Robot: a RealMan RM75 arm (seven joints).
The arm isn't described. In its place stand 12 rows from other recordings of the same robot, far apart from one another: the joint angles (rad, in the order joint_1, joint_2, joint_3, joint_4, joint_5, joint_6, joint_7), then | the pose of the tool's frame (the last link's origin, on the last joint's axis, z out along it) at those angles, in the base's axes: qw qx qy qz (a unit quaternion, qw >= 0); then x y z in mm.
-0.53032 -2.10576 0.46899 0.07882 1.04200 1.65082 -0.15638 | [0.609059 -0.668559 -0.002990 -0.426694 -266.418 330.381 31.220]
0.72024 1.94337 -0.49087 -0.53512 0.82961 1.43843 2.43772 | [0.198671 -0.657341 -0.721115 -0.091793 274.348 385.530 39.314]
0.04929 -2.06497 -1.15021 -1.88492 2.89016 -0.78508 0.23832 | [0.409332 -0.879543 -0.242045 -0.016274 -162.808 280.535 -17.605]
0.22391 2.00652 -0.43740 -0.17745 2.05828 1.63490 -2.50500 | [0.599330 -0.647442 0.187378 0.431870 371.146 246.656 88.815]
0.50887 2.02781 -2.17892 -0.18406 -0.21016 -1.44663 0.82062 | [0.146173 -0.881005 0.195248 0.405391 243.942 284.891 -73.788]
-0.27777 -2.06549 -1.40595 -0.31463 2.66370 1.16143 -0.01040 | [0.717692 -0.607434 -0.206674 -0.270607 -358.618 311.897 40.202]
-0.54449 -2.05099 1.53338 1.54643 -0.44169 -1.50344 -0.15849 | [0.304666 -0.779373 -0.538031 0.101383 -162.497 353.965 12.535]
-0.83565 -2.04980 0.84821 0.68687 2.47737 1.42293 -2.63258 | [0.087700 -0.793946 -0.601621 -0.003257 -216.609 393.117 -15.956]
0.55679 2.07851 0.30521 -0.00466 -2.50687 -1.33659 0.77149 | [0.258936 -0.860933 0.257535 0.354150 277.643 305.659 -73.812]
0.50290 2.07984 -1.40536 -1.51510 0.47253 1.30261 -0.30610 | [0.332446 -0.858254 0.386385 -0.059880 171.672 377.486 29.057]
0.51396 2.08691 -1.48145 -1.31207 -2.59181 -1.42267 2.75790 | [0.197065 -0.873597 0.417107 -0.154968 205.620 343.874 -22.497]
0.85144 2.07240 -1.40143 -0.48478 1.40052 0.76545 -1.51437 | [0.223477 -0.953769 0.186507 0.074819 179.360 426.328 -85.474]
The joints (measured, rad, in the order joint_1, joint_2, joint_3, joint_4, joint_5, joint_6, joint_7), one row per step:
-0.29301, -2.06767, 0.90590, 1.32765, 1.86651, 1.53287, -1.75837
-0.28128, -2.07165, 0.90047, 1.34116, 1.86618, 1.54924, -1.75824
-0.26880, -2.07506, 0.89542, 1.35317, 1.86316, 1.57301, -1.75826
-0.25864, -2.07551, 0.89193, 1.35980, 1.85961, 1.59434, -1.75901
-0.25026, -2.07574, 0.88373, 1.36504, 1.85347, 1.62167, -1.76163
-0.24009, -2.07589, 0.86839, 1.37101, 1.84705, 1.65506, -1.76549
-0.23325, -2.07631, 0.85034, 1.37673, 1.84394, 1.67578, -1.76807
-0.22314, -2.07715, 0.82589, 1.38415, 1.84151, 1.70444, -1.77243
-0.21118, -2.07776, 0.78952, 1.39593, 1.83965, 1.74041, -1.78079
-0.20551, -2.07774, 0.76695, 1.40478, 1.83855, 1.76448, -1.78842
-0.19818, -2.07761, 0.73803, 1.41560, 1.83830, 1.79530, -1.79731
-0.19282, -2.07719, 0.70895, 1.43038, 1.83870, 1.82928, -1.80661
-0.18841, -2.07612, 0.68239, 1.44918, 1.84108, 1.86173, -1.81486
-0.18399, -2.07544, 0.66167, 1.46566, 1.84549, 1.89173, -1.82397
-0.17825, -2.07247, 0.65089, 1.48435, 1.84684, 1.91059, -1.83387
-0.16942, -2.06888, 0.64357, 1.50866, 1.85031, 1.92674, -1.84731
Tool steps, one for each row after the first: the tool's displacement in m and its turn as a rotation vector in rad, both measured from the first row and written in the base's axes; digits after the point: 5 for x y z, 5 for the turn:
-0.00094, -0.00443, 0.00084, -0.00435, -0.00041, -0.00122
-0.00172, -0.00997, 0.00124, -0.01583, -0.00390, -0.00454
-0.00288, -0.01473, 0.00165, -0.02847, -0.00736, -0.00600
-0.00367, -0.01979, 0.00271, -0.04310, -0.01602, -0.00798
-0.00541, -0.02596, 0.00505, -0.05699, -0.02707, -0.00683
-0.00733, -0.02985, 0.00834, -0.05759, -0.03419, -0.00249
-0.01036, -0.03557, 0.01247, -0.05982, -0.04304, 0.00571
-0.01436, -0.04276, 0.01903, -0.05754, -0.05337, 0.01930
-0.01609, -0.04713, 0.02323, -0.05767, -0.05935, 0.02644
-0.01852, -0.05294, 0.02839, -0.05818, -0.06557, 0.03602
-0.01987, -0.05878, 0.03379, -0.06005, -0.06835, 0.04116
-0.02056, -0.06428, 0.03922, -0.06130, -0.06456, 0.04340
-0.02126, -0.06956, 0.04310, -0.06754, -0.06001, 0.04783
-0.02127, -0.07346, 0.04684, -0.07001, -0.05097, 0.05113
-0.02141, -0.07773, 0.05073, -0.07209, -0.03642, 0.05890

